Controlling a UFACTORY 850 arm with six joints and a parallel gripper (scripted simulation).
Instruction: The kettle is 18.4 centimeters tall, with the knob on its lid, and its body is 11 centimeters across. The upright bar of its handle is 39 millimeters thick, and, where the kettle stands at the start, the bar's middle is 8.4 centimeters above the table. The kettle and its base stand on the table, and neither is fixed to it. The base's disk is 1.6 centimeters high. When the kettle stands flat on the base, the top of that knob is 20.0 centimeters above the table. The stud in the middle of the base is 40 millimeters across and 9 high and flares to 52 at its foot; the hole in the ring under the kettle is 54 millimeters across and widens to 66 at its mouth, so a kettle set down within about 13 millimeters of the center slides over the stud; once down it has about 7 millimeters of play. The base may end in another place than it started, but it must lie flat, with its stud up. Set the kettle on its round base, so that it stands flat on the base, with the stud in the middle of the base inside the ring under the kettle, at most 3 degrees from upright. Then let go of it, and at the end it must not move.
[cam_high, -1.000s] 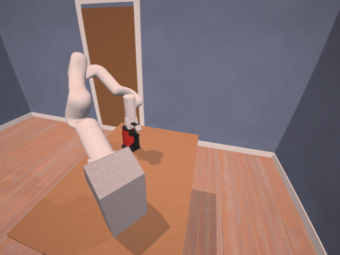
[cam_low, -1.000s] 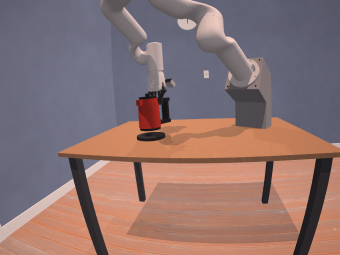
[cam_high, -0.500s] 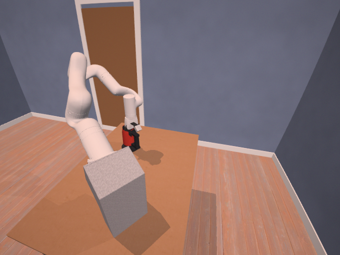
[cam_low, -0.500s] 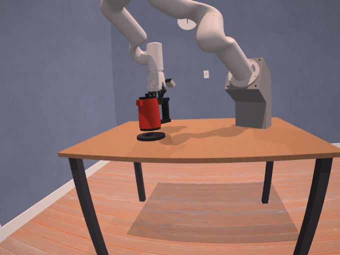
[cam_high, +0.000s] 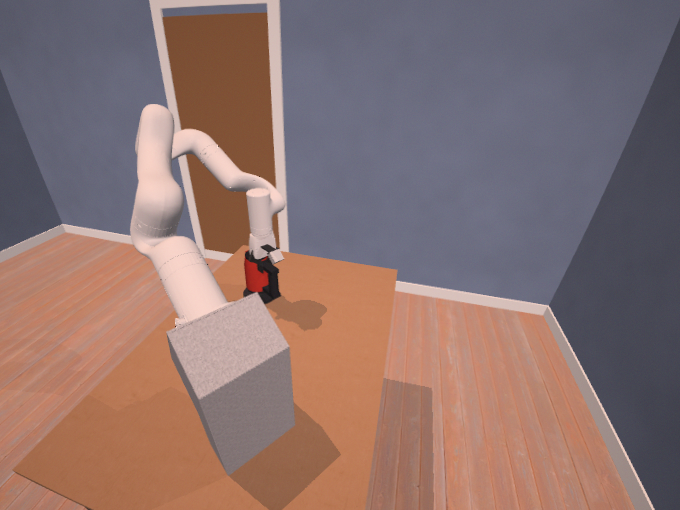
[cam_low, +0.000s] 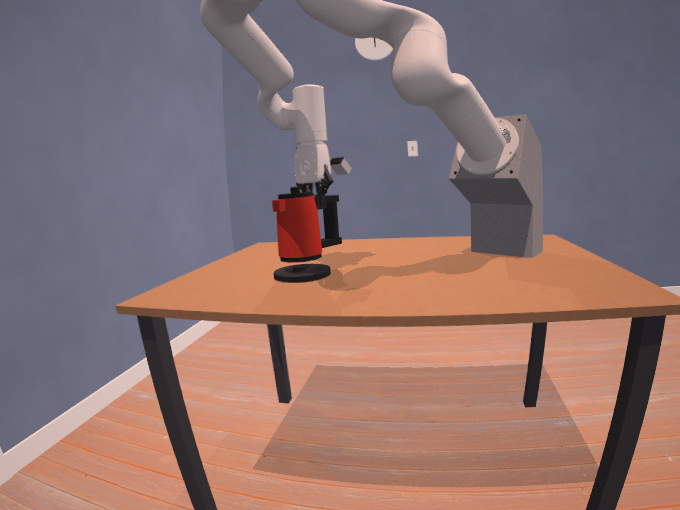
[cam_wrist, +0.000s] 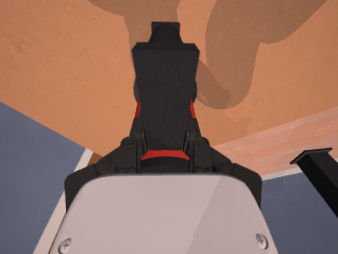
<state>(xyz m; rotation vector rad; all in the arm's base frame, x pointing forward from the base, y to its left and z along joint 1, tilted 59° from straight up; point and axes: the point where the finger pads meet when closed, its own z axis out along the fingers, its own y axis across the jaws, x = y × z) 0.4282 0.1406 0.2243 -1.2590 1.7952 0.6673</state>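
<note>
Now: the red kettle 50 mm below my hand, 30 mm to the left of it and 10 mm ahead of it. The rest, counted from my hand: round black base (180 mm below, 60 mm to the left, 10 mm ahead).
</note>
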